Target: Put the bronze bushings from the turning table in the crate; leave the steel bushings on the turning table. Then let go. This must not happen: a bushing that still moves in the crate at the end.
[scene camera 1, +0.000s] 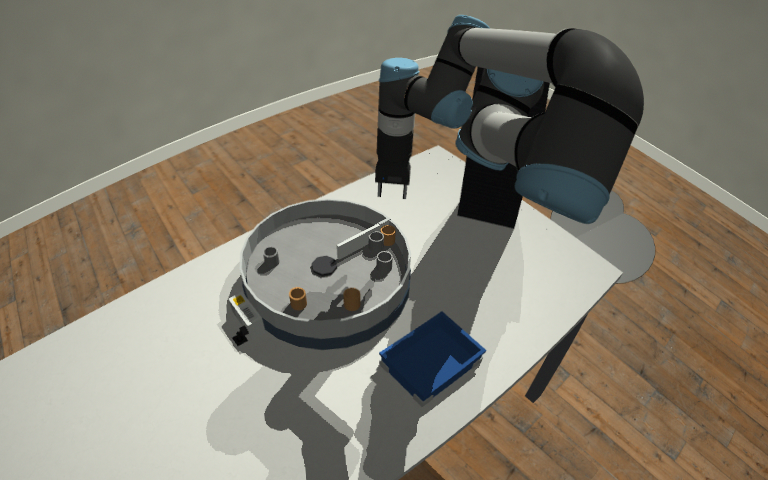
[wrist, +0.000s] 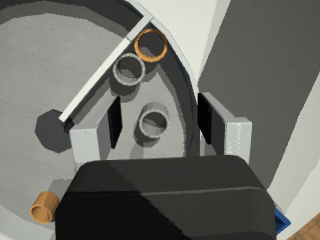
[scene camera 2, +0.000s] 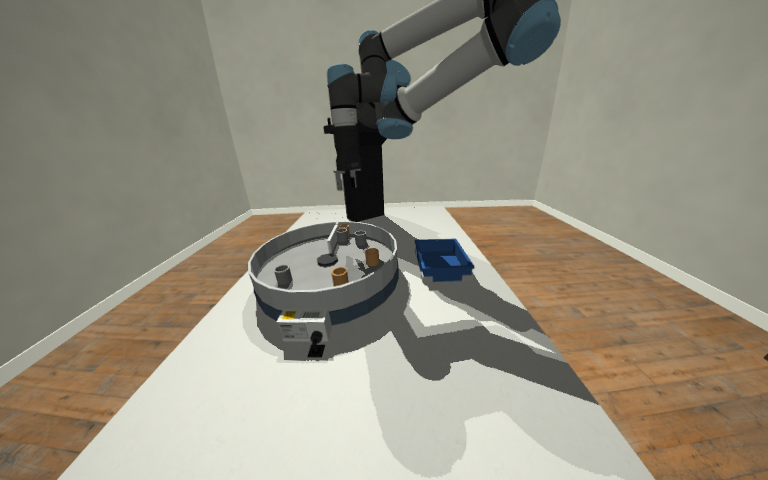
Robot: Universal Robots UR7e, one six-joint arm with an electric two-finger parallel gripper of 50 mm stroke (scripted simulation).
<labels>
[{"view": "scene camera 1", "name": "gripper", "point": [392, 195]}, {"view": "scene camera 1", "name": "blue crate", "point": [424, 357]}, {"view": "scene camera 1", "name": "round turning table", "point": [307, 250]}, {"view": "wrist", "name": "gripper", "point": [159, 110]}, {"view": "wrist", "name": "round turning table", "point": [55, 55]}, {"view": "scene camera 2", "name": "gripper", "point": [347, 188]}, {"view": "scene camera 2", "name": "blue crate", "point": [445, 260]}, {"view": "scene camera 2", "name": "round turning table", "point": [310, 262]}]
</labels>
